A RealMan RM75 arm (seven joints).
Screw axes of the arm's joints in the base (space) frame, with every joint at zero. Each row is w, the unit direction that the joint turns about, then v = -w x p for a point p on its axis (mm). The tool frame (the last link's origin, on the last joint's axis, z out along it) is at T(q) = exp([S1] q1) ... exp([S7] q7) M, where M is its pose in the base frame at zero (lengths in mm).
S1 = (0, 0, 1, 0, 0, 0)
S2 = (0, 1, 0, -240.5, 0, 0)
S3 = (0, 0, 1, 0, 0, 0)
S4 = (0, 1, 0, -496.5, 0, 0)
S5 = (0, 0, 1, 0, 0, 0)
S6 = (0, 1, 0, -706.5, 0, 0)
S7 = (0, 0, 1, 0, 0, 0)
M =
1 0 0 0
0 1 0 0
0 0 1 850.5
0 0 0 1
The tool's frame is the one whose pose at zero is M.
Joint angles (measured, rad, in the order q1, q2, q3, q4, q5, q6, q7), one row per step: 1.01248, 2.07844, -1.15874, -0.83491, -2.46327, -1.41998, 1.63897; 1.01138, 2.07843, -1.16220, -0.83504, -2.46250, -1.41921, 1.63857; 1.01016, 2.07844, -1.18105, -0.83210, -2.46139, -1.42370, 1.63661; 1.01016, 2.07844, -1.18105, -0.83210, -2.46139, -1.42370, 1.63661; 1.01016, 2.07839, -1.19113, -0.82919, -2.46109, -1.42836, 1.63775; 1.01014, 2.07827, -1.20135, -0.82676, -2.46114, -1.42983, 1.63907; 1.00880, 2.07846, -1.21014, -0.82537, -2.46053, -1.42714, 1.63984; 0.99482, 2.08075, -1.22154, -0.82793, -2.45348, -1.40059, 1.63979; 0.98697, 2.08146, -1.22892, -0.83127, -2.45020, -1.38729, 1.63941; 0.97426, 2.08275, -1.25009, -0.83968, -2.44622, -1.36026, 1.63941; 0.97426, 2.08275, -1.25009, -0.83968, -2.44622, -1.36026, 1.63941; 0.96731, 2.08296, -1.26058, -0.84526, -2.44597, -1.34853, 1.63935; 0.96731, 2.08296, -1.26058, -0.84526, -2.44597, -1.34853, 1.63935; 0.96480, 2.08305, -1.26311, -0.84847, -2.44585, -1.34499, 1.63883; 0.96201, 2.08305, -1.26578, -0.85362, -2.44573, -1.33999, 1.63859
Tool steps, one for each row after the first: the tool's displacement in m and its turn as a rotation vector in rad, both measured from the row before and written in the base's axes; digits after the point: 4 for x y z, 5 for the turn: 0.0003, -0.0003, -0.0004, -0.00103, -0.00169, 0.00121; 0.0012, -0.0025, -0.0025, -0.01534, -0.01454, 0.00623; 0.0000, 0.0000, 0.0000, 0.00000, 0.00000, 0.00000; 0.0008, -0.0017, -0.0015, -0.01043, -0.00858, 0.00019; 0.0007, -0.0012, -0.0013, -0.00702, -0.00831, 0.00131; 0.0007, -0.0006, -0.0012, -0.00241, -0.00541, 0.00174; 0.0031, 0.0006, -0.0019, 0.01754, 0.00600, 0.00034; 0.0016, 0.0003, -0.0007, 0.00940, 0.00168, 0.00218; 0.0019, 0.0008, -0.0018, 0.01760, -0.00315, 0.01170; 0.0000, 0.0000, 0.0000, 0.00000, 0.00000, 0.00000; 0.0012, 0.0003, -0.0005, 0.00843, -0.00342, 0.00620; 0.0000, 0.0000, 0.0000, 0.00000, 0.00000, 0.00000; 0.0002, 0.0002, 0.0001, 0.00346, -0.00026, 0.00290; -0.0002, 0.0005, 0.0004, 0.00588, 0.00039, 0.00446
